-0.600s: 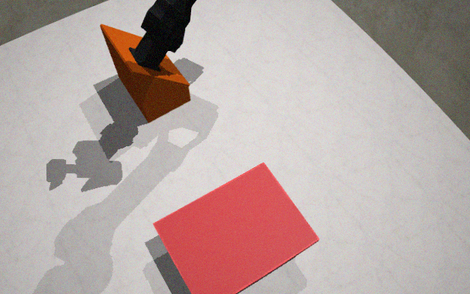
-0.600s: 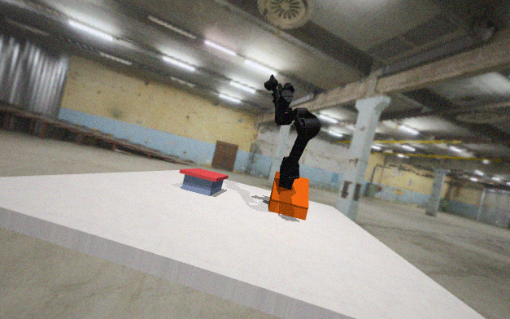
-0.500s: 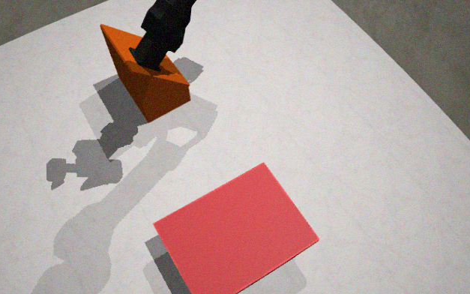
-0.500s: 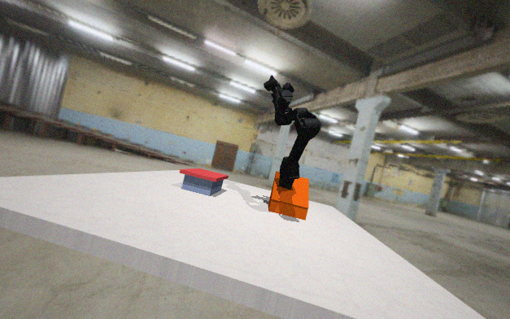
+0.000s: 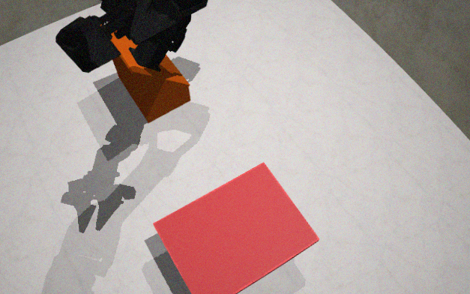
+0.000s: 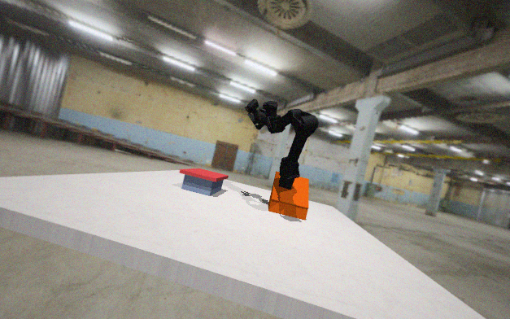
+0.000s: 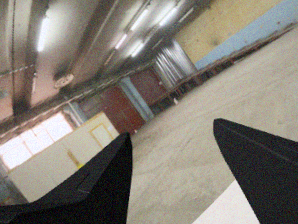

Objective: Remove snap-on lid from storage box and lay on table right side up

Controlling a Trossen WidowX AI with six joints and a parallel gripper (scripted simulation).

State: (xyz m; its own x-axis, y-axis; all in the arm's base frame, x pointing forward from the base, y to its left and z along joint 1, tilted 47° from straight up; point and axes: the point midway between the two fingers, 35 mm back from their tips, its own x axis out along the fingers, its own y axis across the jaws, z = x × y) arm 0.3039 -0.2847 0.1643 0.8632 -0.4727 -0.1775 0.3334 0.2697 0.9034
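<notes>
Now: the red lid 40 cm below my gripper tip, 12 cm ahead of it and 8 cm to the left of it. The rest, counted from my gripper tip: storage box (45 cm below, 12 cm ahead, 8 cm to the left).
</notes>
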